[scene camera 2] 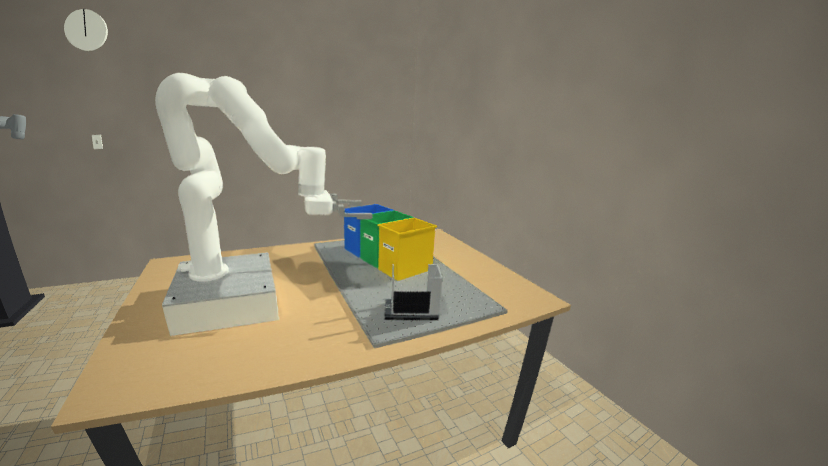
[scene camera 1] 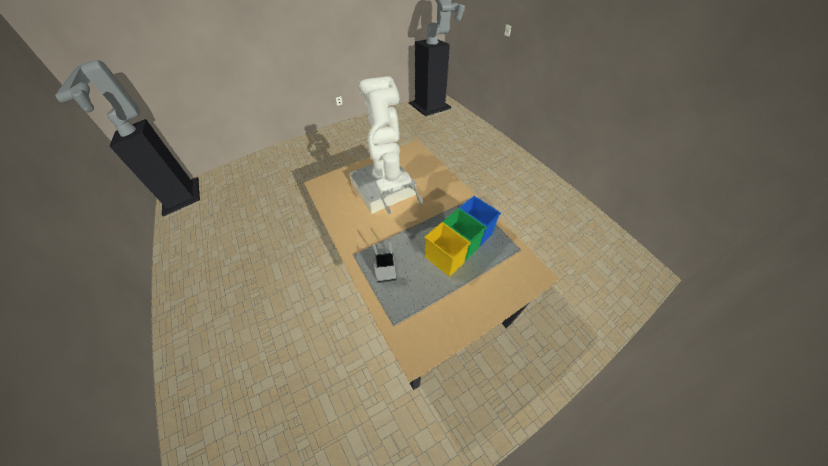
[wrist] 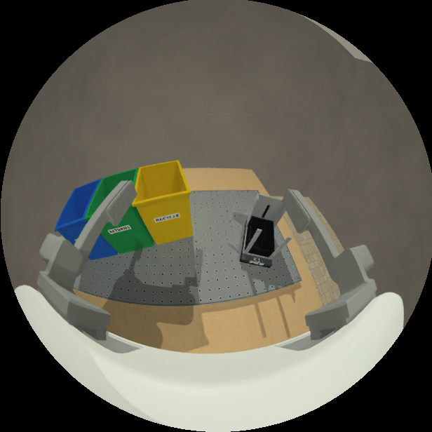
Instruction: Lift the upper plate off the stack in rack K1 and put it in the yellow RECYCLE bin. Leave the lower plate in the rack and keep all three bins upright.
I see my gripper, a yellow recycle bin, a blue bin and a green bin.
My gripper shows as well in the wrist view.
